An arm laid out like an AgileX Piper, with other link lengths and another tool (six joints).
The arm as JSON. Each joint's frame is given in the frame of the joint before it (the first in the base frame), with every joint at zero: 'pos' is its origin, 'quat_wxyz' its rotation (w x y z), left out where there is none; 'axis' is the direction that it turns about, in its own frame. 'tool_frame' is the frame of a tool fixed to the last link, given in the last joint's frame.
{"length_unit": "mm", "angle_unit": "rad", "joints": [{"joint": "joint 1", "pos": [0.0, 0.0, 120.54], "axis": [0.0, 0.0, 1.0]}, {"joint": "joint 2", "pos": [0.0, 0.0, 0.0], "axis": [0.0, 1.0, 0.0]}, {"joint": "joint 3", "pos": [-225.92, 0.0, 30.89], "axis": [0.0, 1.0, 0.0]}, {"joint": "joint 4", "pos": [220.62, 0.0, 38.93], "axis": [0.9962, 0.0, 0.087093]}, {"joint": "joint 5", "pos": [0.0, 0.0, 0.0], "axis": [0.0, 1.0, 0.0]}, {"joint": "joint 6", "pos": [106.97, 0.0, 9.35], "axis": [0.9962, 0.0, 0.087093]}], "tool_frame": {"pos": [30.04, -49.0, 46.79], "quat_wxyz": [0.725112, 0.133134, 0.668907, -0.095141]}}
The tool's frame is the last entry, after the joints.
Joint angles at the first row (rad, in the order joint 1, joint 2, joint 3, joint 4, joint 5, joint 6):
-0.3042, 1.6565, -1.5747, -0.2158, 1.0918, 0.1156
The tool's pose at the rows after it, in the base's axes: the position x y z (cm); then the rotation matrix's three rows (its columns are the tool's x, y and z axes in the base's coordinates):
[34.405, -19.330, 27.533], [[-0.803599, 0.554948, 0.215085], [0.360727, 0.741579, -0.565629], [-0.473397, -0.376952, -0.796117]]
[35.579, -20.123, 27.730], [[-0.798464, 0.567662, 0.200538], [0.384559, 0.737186, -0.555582], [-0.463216, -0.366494, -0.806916]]
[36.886, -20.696, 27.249], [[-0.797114, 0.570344, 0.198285], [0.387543, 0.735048, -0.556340], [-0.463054, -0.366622, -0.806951]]
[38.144, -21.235, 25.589], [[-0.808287, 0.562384, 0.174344], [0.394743, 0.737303, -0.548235], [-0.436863, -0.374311, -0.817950]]
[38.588, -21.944, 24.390], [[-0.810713, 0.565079, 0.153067], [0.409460, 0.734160, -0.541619], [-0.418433, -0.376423, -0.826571]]
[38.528, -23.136, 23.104], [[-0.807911, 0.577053, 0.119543], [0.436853, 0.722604, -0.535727], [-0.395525, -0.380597, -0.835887]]
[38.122, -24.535, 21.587], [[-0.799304, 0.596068, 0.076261], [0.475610, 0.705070, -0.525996], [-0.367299, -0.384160, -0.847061]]
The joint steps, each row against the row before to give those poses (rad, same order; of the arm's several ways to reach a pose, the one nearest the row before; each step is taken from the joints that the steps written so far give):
-0.0218, 0.0843, -0.1461, 0.0405, 0.0705, 0.0000
-0.0110, 0.0839, -0.1318, 0.0143, 0.0587, 0.0000
-0.0023, 0.0719, -0.0809, -0.0003, 0.0094, 0.0000
-0.0021, 0.0791, -0.0559, 0.0008, 0.0063, 0.0000
-0.0128, 0.0456, -0.0261, 0.0040, 0.0005, 0.0000
-0.0260, 0.0403, -0.0168, 0.0021, 0.0018, 0.0020
-0.0321, 0.0379, -0.0065, 0.0017, 0.0000, 0.0093

